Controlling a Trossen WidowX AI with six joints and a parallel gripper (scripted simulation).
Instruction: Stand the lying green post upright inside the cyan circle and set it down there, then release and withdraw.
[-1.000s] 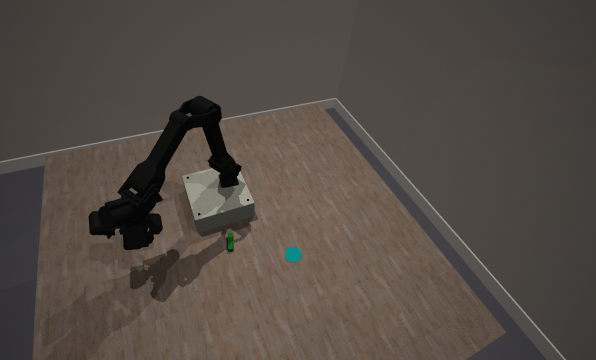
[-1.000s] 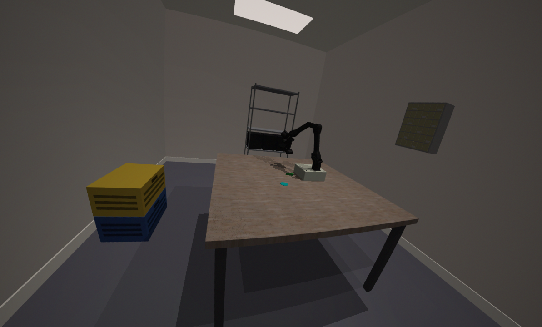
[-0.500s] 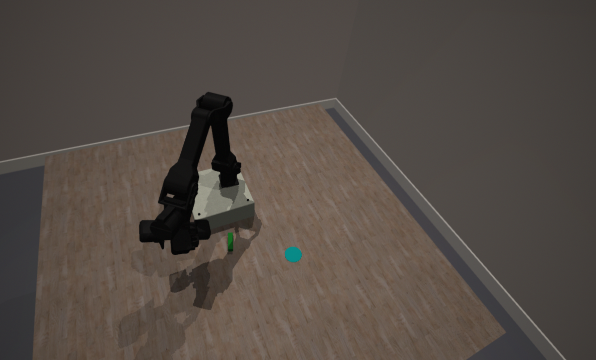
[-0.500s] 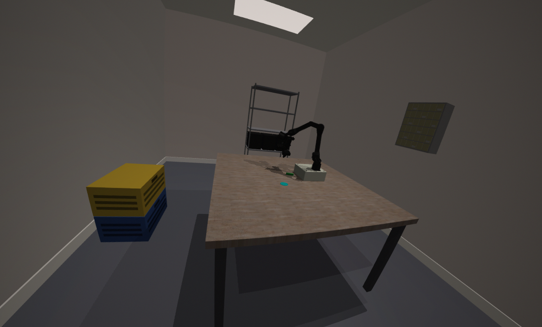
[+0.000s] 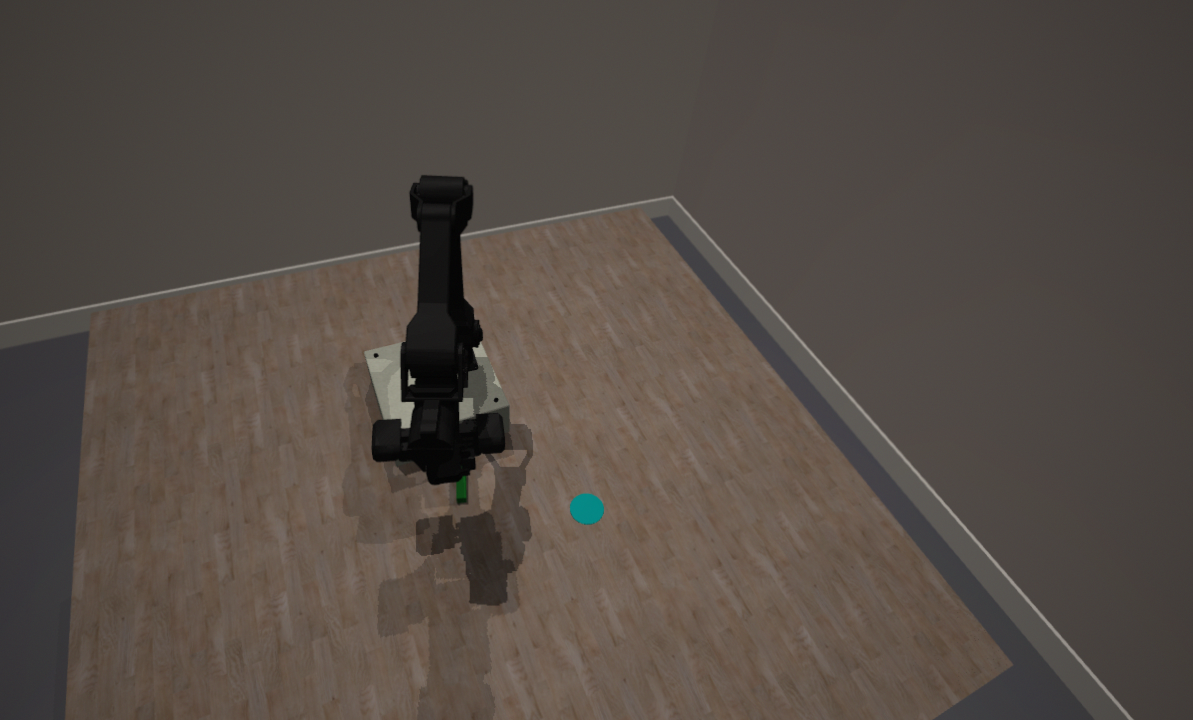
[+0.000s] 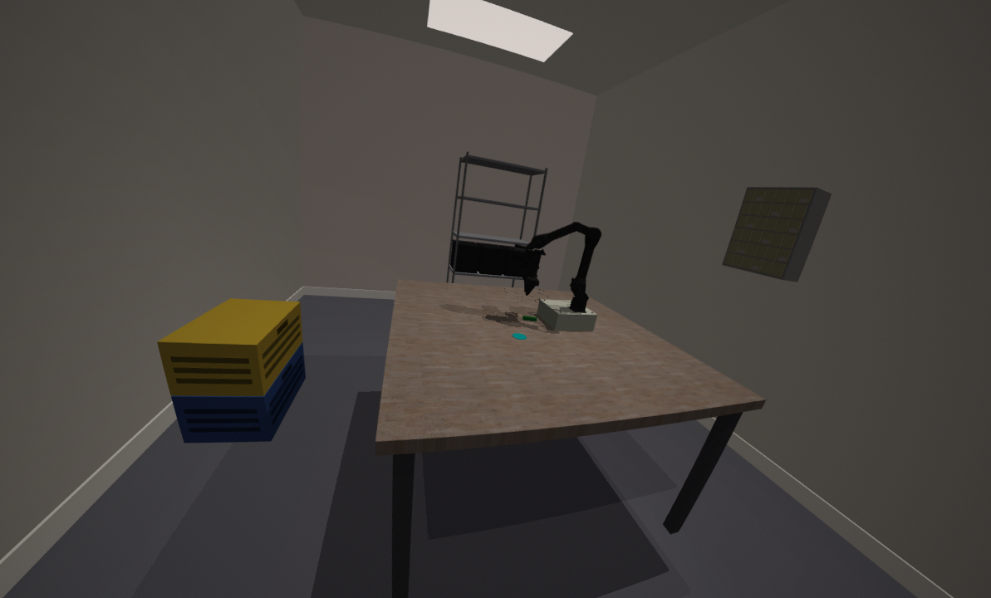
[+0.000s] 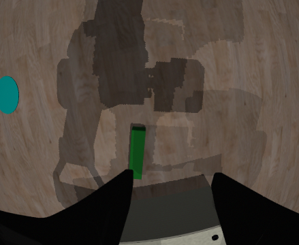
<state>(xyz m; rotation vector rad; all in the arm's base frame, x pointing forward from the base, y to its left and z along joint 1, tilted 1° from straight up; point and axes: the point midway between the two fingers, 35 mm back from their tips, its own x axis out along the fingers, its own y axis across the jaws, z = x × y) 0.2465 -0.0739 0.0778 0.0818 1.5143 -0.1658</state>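
The green post lies 110 mm below my gripper tip, 30 mm to the left of it and 30 mm behind it. The rest, counted from my gripper tip: cyan circle 230 mm to the left, 120 mm below, 70 mm ahead.
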